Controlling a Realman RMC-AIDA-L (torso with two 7-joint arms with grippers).
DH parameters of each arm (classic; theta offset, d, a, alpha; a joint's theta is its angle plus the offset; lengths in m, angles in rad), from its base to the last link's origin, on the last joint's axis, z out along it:
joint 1: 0 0.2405 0 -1.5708
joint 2: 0 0 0 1.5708
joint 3: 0 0.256 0 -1.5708
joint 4: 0 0 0 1.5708
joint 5: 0 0.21 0 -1.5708
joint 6: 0 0 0 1.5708
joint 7: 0 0.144 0 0
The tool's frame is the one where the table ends.
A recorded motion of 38 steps. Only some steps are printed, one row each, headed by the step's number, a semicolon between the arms.
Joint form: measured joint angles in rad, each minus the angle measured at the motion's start. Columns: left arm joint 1, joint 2, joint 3, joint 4, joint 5, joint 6, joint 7; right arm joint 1, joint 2, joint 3, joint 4, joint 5, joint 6, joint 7.
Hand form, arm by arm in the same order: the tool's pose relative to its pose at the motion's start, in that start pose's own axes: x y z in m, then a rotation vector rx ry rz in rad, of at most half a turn. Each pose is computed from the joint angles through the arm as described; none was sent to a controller.
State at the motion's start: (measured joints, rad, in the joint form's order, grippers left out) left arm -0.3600 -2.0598 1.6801 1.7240 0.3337 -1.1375 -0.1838; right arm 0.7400 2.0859 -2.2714 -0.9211 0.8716 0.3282 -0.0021
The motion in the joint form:
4: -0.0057 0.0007 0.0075 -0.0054 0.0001 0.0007 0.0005; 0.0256 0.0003 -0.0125 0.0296 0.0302 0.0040 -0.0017
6: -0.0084 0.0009 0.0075 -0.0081 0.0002 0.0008 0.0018; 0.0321 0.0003 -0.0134 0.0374 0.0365 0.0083 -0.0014
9: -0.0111 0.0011 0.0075 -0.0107 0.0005 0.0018 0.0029; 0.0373 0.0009 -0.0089 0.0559 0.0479 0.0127 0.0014
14: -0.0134 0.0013 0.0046 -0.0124 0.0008 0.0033 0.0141; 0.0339 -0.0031 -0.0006 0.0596 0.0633 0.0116 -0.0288
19: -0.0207 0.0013 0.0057 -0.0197 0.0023 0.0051 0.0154; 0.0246 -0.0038 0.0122 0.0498 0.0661 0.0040 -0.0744
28: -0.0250 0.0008 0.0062 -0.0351 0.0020 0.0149 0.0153; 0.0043 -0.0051 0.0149 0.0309 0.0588 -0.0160 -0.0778
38: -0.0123 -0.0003 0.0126 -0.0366 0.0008 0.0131 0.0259; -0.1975 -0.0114 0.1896 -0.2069 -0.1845 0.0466 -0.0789
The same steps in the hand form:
4: 0.0013 0.0027 0.0002 -0.0049 0.0028 0.0094; 0.0008 -0.0010 0.0029 0.0014 0.0204 0.0025
6: 0.0018 0.0031 0.0006 -0.0051 0.0029 0.0121; 0.0010 -0.0018 0.0035 0.0032 0.0275 0.0043
9: 0.0024 0.0034 0.0009 -0.0054 0.0041 0.0146; 0.0029 -0.0058 0.0043 0.0126 0.0385 0.0216
14: 0.0031 0.0028 0.0012 -0.0040 0.0056 0.0246; 0.0029 -0.0097 0.0033 0.0167 0.0360 0.0151
19: 0.0046 0.0041 0.0020 -0.0049 0.0079 0.0308; 0.0003 -0.0104 0.0020 0.0148 0.0184 -0.0129
28: 0.0042 0.0059 0.0045 -0.0080 0.0071 0.0360; -0.0002 -0.0098 0.0000 0.0124 -0.0070 -0.0088
38: -0.0015 0.0069 0.0050 -0.0106 -0.0071 0.0489; -0.0116 -0.0295 -0.0352 0.0857 -0.1287 -0.0063

